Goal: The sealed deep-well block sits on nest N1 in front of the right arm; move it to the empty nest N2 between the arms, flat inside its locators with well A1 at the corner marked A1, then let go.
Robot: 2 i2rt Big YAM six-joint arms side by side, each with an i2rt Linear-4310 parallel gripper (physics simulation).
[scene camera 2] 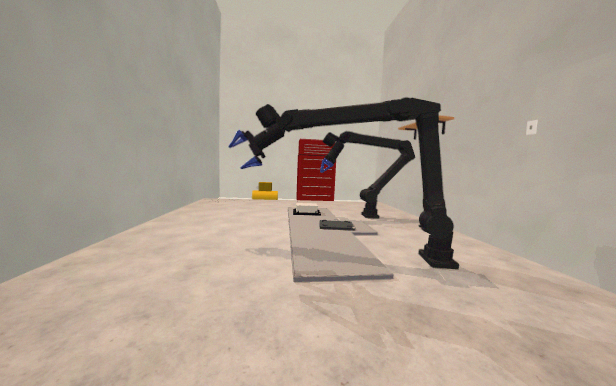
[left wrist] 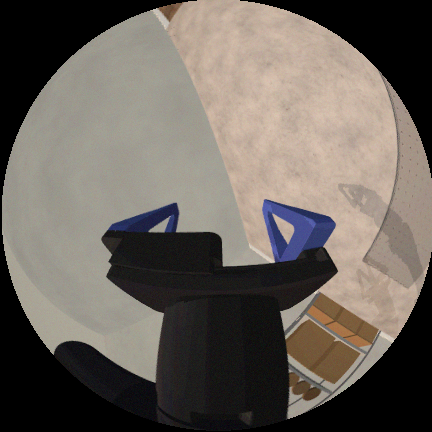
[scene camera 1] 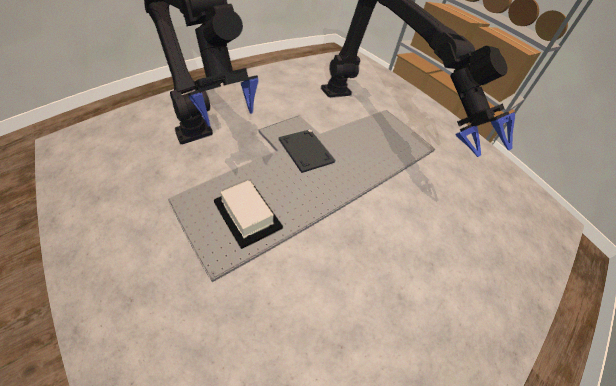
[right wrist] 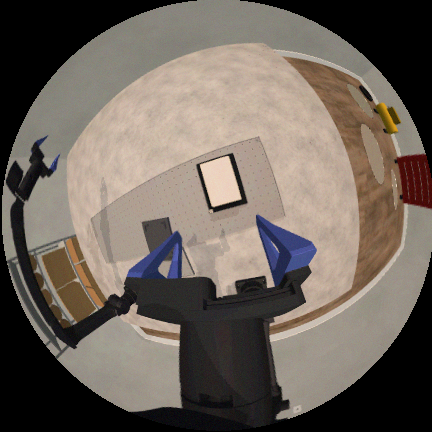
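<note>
The pale sealed block sits on black nest N1. Dark grey nest N2 is empty, with corner locators and a small pale mark at its upper corner in scene camera 1. My right gripper is open and empty, high above the table, on the arm-base side of N1. My left gripper is open and empty, raised far from both nests. The block's well A1 cannot be made out.
Both nests are on a thin perforated board. A flat grey plate adjoins it behind N2. The arm bases stand behind the board. Brown boxes are on a rack by the wall.
</note>
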